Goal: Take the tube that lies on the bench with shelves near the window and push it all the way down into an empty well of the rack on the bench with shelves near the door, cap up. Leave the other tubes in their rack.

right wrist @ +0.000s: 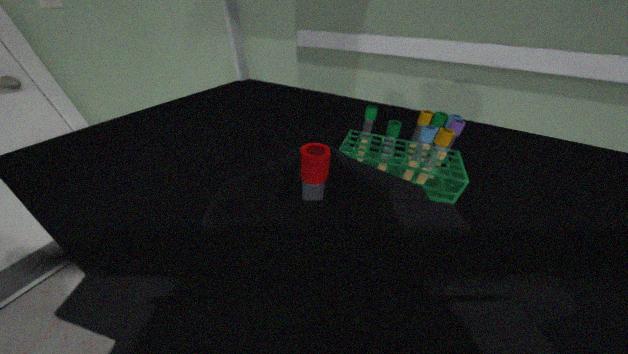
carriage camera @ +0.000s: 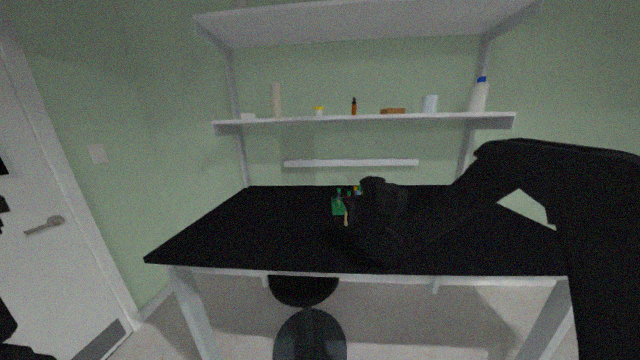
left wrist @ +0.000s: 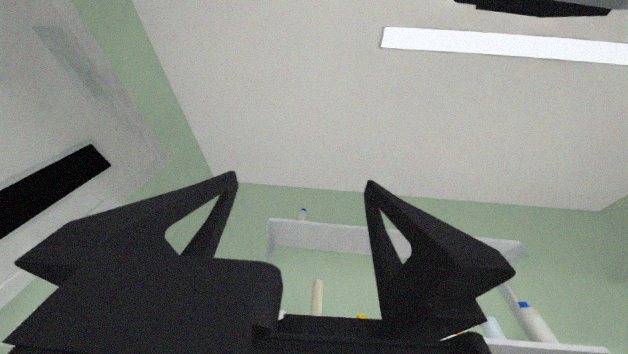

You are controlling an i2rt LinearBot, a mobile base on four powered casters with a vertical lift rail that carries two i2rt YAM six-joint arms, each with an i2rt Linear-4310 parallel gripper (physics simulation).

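Frame: origin at the left arm's base, x ahead, y left, z up, level; metres.
Seen in the pictures: left gripper, fingertip midpoint: (left wrist: 301, 182); right gripper, fingertip midpoint: (right wrist: 314, 155) (carriage camera: 345, 198).
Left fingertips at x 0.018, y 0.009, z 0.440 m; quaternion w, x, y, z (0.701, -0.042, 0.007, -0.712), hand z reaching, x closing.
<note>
Offsets run from my left fingertips to a thing's top centre. Level surfaces: height alone.
My right gripper (carriage camera: 350, 206) (right wrist: 314, 155) is shut on a red-capped tube @(0.451 m ahead, 0.409 m right, 0.245 m down) (carriage camera: 345, 219) (right wrist: 315, 165) and holds it upright, cap up, above the black bench. The tube's lower end shows pale in the carriage camera. The green rack @(0.687 m ahead, 0.463 m right, 0.361 m down) (carriage camera: 337, 207) (right wrist: 444, 194) stands on the bench, behind and to the right of the held tube in the right wrist view, apart from it. Several tubes with green, orange, blue and purple caps stand in it. The arm hides part of the rack in the carriage camera. My left gripper (left wrist: 301, 182) is open and empty, pointing up at the ceiling.
The black bench @(0.418 m down) (carriage camera: 225, 235) (right wrist: 150, 175) has a shelf @(0.021 m up) (carriage camera: 330, 119) with bottles and a box above it. A white bar (carriage camera: 351, 163) runs along the wall. A door (carriage camera: 45, 200) is at the left. A dark round stool @(0.595 m ahead, 0.220 m right, 0.722 m down) (carriage camera: 310, 332) stands before the bench.
</note>
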